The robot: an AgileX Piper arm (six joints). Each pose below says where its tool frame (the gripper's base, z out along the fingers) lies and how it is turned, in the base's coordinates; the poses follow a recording.
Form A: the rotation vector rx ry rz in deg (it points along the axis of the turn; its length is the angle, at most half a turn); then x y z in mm.
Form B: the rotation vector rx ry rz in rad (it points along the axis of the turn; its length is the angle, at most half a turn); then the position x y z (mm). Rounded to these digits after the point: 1 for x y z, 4 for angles.
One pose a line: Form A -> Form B
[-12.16 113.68 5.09 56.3 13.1 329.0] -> [-0.2122 1.9841 0.0888 56.3 13.1 329.0]
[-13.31 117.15 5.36 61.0 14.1 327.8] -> [-0.2323 2.0447 0.0935 61.0 14.1 327.8]
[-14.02 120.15 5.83 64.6 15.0 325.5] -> [-0.2447 2.0970 0.1018 64.6 15.0 325.5]
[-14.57 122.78 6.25 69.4 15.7 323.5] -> [-0.2543 2.1429 0.1091 69.4 15.7 323.5]
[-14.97 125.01 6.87 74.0 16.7 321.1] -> [-0.2613 2.1818 0.1199 74.0 16.7 321.1]
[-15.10 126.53 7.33 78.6 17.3 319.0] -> [-0.2635 2.2084 0.1279 78.6 17.3 319.0]
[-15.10 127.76 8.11 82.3 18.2 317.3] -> [-0.2635 2.2298 0.1415 82.3 18.2 317.3]
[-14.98 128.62 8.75 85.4 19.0 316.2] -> [-0.2615 2.2448 0.1527 85.4 19.0 316.2]
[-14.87 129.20 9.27 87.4 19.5 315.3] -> [-0.2595 2.2550 0.1618 87.4 19.5 315.3]
